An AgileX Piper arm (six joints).
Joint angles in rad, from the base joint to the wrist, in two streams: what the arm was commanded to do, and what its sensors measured. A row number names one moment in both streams.
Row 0, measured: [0.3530 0.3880 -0.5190 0.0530 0.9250 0.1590]
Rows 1 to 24, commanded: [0.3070 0.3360 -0.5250 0.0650 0.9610 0.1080]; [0.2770 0.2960 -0.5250 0.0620 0.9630 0.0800]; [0.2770 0.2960 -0.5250 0.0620 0.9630 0.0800]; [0.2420 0.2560 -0.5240 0.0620 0.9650 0.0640]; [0.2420 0.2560 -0.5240 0.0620 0.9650 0.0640]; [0.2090 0.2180 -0.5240 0.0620 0.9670 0.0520]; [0.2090 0.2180 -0.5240 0.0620 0.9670 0.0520]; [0.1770 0.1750 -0.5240 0.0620 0.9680 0.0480]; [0.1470 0.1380 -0.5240 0.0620 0.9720 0.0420]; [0.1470 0.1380 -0.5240 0.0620 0.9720 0.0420]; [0.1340 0.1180 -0.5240 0.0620 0.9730 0.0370]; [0.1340 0.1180 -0.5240 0.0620 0.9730 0.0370]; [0.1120 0.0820 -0.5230 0.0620 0.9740 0.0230]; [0.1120 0.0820 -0.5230 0.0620 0.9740 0.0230]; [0.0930 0.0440 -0.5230 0.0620 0.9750 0.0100]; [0.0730 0.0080 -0.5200 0.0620 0.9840 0.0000]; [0.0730 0.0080 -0.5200 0.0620 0.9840 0.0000]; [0.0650 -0.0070 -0.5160 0.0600 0.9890 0.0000]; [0.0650 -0.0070 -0.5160 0.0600 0.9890 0.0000]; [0.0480 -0.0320 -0.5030 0.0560 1.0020 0.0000]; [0.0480 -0.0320 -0.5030 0.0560 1.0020 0.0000]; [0.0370 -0.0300 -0.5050 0.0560 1.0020 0.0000]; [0.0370 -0.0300 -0.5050 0.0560 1.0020 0.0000]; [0.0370 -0.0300 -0.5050 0.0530 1.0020 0.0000]
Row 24, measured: [0.0450 -0.0060 -0.5070 0.0590 1.0000 0.0120]
